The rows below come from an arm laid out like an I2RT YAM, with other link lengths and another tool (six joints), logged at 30 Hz.
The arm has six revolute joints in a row. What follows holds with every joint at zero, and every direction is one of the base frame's.
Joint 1 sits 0.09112 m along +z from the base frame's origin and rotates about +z.
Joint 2 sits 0.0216 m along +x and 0.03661 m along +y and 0.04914 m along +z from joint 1 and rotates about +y.
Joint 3 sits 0.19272 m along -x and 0.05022 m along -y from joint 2 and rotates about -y.
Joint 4 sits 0.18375 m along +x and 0.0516 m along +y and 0.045 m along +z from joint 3 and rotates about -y.
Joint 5 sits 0.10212 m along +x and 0.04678 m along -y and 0.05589 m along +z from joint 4 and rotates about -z.
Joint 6 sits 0.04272 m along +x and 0.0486 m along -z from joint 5 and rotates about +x.
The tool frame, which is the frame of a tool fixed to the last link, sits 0.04 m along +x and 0.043 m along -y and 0.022 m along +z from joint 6; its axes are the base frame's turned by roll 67.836, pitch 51.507 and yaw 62.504 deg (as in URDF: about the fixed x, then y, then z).
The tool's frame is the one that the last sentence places.
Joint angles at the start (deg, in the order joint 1, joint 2, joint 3, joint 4, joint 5, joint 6):
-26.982 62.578 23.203 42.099 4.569 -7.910
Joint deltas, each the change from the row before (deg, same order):
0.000 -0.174 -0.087 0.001 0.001 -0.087
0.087 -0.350 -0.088 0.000 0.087 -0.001
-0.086 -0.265 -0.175 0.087 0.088 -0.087
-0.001 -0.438 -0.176 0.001 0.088 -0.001
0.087 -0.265 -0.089 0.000 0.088 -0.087
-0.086 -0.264 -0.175 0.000 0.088 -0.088
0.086 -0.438 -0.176 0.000 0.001 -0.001
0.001 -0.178 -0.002 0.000 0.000 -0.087
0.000 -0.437 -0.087 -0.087 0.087 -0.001
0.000 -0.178 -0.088 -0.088 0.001 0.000
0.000 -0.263 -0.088 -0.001 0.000 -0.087
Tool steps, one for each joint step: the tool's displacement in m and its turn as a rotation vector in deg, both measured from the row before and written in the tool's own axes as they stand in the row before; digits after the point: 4 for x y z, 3 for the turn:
-0.0004 0.0002 -0.0003 -0.061 -0.078 -0.065
-0.0011 0.0007 -0.0005 -0.107 -0.232 0.058
-0.0009 -0.0003 -0.0006 0.049 -0.237 -0.095
-0.0012 0.0002 -0.0008 -0.033 -0.274 0.032
-0.0007 0.0006 -0.0005 -0.094 -0.156 -0.041
-0.0007 -0.0004 -0.0007 0.085 -0.158 -0.115
-0.0010 0.0007 -0.0008 -0.177 -0.194 0.082
-0.0008 0.0004 -0.0001 -0.097 -0.156 -0.045
-0.0014 0.0004 -0.0006 -0.033 -0.273 0.033
-0.0001 0.0000 -0.0004 0.000 -0.002 0.000
-0.0008 0.0003 -0.0004 -0.095 -0.155 -0.046

